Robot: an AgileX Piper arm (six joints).
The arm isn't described. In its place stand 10 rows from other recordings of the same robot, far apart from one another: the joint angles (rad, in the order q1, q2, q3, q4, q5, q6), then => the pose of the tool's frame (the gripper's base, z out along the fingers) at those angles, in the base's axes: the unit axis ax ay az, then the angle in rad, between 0 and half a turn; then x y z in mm.
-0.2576, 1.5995, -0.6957, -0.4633, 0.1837, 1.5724 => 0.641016, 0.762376, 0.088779, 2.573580, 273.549, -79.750, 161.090
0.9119, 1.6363, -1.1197, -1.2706, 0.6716, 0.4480 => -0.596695, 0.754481, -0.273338, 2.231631, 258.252, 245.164, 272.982
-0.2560, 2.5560, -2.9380, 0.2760, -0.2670, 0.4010 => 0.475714, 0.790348, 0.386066, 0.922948, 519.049, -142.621, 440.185
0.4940, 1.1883, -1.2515, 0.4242, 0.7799, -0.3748 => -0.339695, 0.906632, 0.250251, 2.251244, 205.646, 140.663, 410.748
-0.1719, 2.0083, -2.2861, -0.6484, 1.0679, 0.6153 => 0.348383, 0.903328, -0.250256, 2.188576, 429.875, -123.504, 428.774
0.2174, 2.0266, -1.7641, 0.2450, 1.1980, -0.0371 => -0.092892, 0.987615, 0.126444, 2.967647, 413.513, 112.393, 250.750
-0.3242, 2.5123, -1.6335, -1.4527, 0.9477, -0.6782 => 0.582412, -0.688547, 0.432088, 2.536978, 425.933, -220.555, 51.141
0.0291, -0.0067, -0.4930, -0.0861, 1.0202, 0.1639 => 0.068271, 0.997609, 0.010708, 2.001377, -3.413, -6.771, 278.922
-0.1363, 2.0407, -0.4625, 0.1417, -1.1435, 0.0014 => 0.142345, 0.985671, -0.090506, 1.930877, 284.670, -50.848, 78.052
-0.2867, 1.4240, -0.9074, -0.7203, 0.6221, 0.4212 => 0.106941, 0.958522, -0.264196, 2.619676, 263.166, -114.055, 256.582
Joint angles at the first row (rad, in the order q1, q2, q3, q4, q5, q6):
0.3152 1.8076 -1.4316 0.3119 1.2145 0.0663
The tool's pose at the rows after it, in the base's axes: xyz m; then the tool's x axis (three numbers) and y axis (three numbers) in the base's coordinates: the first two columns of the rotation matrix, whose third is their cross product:
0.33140, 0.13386, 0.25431, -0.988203, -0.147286, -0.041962, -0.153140, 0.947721, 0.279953
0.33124, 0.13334, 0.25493, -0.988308, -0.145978, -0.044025, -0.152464, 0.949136, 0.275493
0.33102, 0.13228, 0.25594, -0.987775, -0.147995, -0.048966, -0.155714, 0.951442, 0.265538
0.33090, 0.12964, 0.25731, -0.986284, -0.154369, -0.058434, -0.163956, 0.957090, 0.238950
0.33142, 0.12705, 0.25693, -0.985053, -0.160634, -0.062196, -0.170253, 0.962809, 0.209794
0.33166, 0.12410, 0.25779, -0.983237, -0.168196, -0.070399, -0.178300, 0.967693, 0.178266
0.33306, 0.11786, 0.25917, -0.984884, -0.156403, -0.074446, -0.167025, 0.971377, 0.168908
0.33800, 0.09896, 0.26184, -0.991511, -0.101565, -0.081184, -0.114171, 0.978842, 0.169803
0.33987, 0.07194, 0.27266, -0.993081, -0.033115, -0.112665, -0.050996, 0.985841, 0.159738
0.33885, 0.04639, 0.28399, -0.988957, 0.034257, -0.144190, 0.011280, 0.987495, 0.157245
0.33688, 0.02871, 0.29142, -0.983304, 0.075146, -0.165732, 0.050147, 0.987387, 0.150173
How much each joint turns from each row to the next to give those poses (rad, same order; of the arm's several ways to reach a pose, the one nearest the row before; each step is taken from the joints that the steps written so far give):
0.0000 -0.0084 -0.0022 -0.0204 0.0025 0.0037
0.0000 -0.0021 0.0000 -0.0054 0.0000 0.0031
0.0000 -0.0035 0.0000 -0.0115 0.0000 0.0016
0.0000 -0.0057 0.0000 -0.0299 0.0000 0.0030
0.0000 -0.0006 0.0000 -0.0316 0.0007 0.0040
0.0000 -0.0040 0.0000 -0.0344 0.0000 0.0034
-0.0156 -0.0043 0.0000 -0.0104 0.0018 0.0000
-0.0554 -0.0076 0.0000 0.0000 0.0007 0.0000
-0.0733 -0.0315 0.0000 -0.0145 0.0016 0.0000
-0.0717 -0.0332 0.0000 -0.0060 0.0023 -0.0019
-0.0493 -0.0223 0.0000 -0.0088 0.0022 -0.0049

